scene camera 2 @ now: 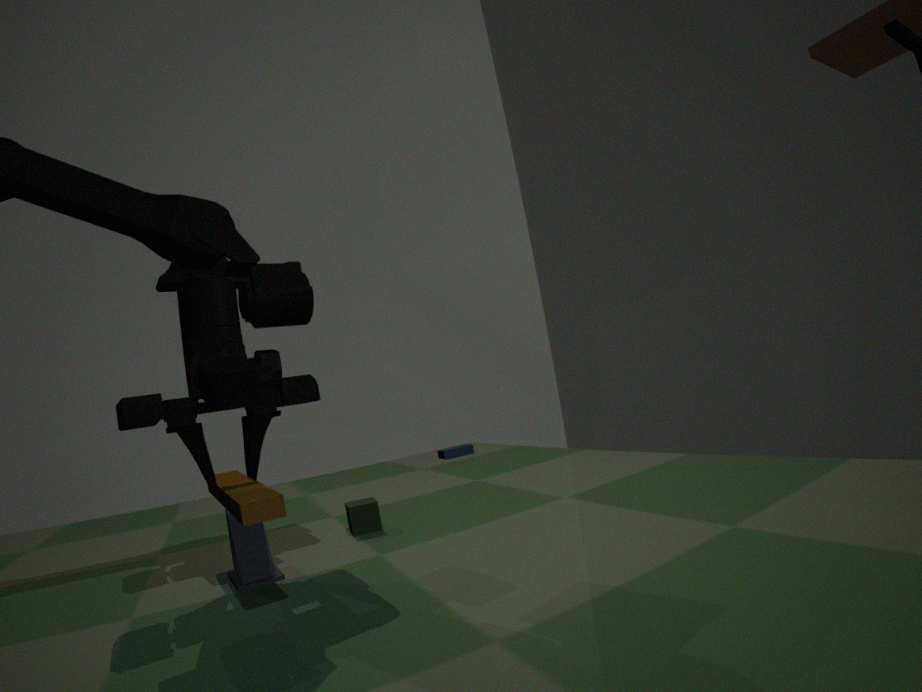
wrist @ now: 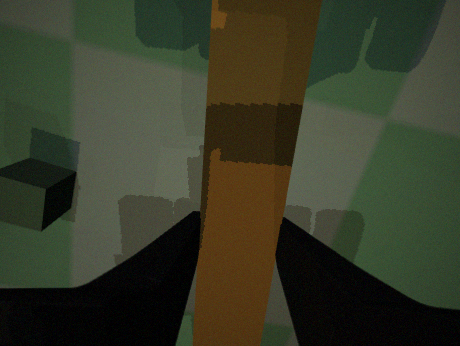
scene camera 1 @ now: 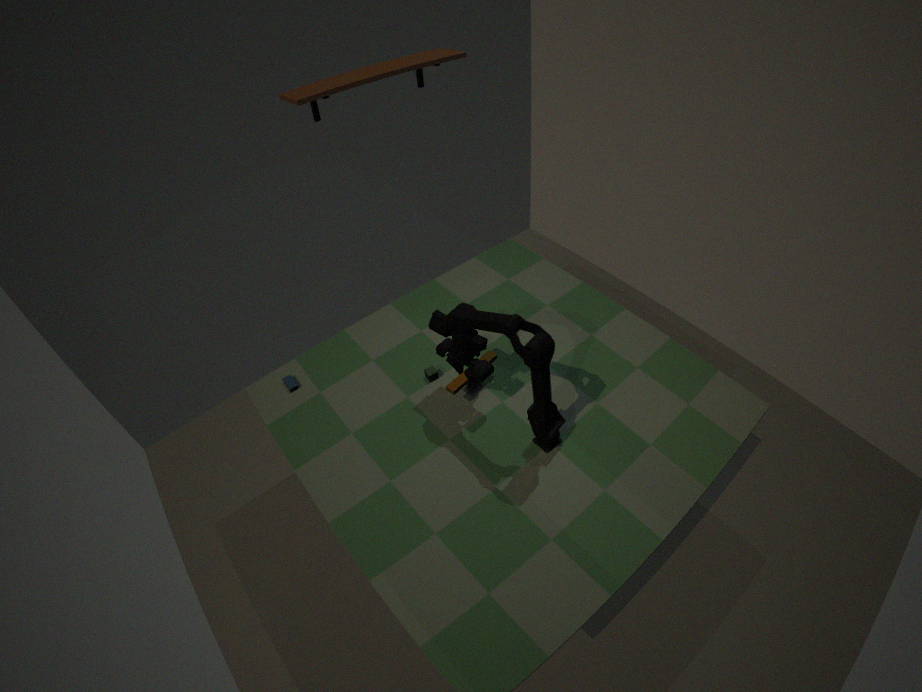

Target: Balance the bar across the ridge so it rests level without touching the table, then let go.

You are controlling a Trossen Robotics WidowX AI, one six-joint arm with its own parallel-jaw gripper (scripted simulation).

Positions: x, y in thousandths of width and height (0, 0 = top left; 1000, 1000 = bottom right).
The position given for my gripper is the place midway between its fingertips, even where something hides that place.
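In scene camera 2 I find my gripper (scene camera 2: 254, 709) carrying an orange bar (scene camera 2: 271, 725), and a dark green cube (scene camera 2: 394, 745) is there too. The wrist view gives me the bar again (wrist: 562, 201), together with my gripper (wrist: 518, 646). Scene camera 1 also has my gripper (scene camera 1: 506, 546).
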